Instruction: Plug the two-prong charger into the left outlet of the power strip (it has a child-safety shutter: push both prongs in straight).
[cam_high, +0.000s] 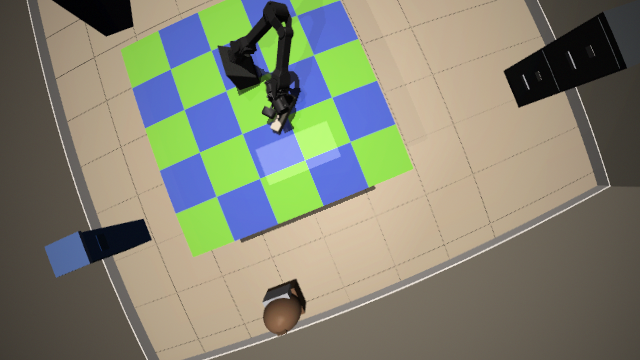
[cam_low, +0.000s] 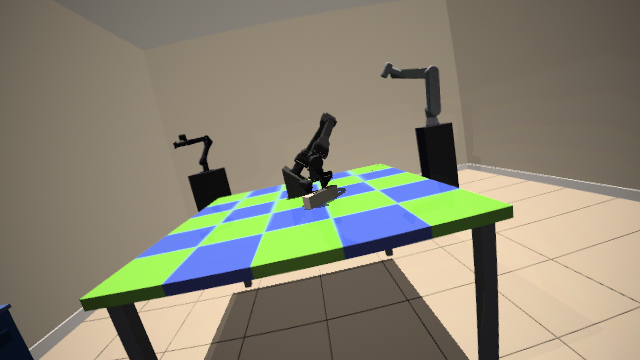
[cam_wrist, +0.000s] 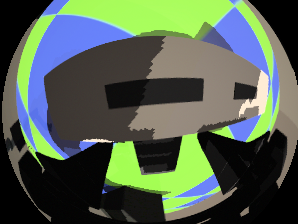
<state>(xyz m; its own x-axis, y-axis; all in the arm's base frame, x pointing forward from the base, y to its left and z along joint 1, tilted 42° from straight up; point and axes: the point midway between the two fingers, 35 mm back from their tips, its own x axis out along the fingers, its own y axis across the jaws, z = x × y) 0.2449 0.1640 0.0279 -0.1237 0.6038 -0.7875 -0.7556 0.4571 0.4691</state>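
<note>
Right now the two-prong charger is 10 mm ahead of my gripper tip, 20 mm to the left of it and 10 mm above it.
</note>
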